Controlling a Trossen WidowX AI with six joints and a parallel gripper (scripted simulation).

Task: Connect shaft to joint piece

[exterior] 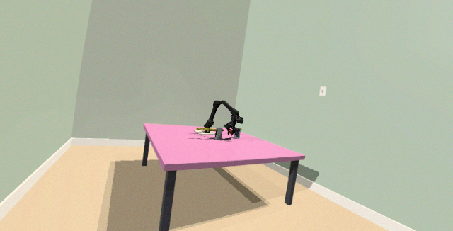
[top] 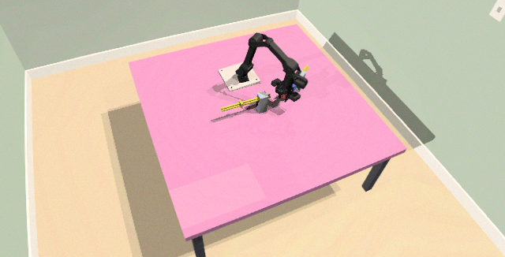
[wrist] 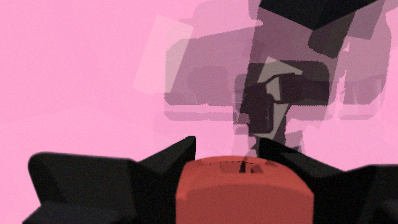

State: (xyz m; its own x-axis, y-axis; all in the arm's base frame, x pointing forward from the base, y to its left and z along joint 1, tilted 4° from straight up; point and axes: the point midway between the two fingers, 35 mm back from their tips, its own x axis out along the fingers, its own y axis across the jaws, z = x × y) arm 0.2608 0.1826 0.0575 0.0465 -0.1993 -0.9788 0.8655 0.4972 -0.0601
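Now: gripper tip 1 cm past the red square joint piece, 2 cm to the right of it and 4 cm below it.
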